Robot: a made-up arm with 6 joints.
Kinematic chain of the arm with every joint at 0, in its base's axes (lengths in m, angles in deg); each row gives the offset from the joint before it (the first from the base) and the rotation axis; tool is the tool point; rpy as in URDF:
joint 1: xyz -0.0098 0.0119 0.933 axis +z
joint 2: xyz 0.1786 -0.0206 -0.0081 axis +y
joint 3: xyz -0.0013 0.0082 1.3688 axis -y
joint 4: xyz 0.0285 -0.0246 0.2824 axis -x
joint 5: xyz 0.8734 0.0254 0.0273 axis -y
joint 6: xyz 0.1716 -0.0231 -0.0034 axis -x
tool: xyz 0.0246 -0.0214 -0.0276 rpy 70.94 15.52 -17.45
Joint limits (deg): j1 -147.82..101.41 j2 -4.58..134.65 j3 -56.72..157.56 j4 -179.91..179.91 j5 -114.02..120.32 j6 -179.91..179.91
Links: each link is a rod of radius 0.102 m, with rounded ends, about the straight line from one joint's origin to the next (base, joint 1, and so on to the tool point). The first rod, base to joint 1, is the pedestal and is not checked.
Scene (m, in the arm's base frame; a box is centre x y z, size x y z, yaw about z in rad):
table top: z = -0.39
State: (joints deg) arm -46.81 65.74 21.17 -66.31 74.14 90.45
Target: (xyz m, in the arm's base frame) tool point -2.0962 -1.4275 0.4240
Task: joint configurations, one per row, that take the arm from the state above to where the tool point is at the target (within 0.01 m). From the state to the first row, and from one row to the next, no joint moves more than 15 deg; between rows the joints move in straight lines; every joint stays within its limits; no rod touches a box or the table.
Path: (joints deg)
1: -60.20 69.67 25.19 -64.70 71.39 90.25
2: -73.59 73.61 29.22 -63.10 68.64 90.06
3: -86.99 77.54 33.24 -61.49 65.89 89.86
4: -100.38 81.47 37.27 -59.88 63.14 89.67
5: -113.77 85.40 41.29 -58.28 60.39 89.47
6: -127.16 89.34 45.32 -56.67 57.64 89.27
7: -140.56 93.27 49.34 -55.06 54.89 89.08

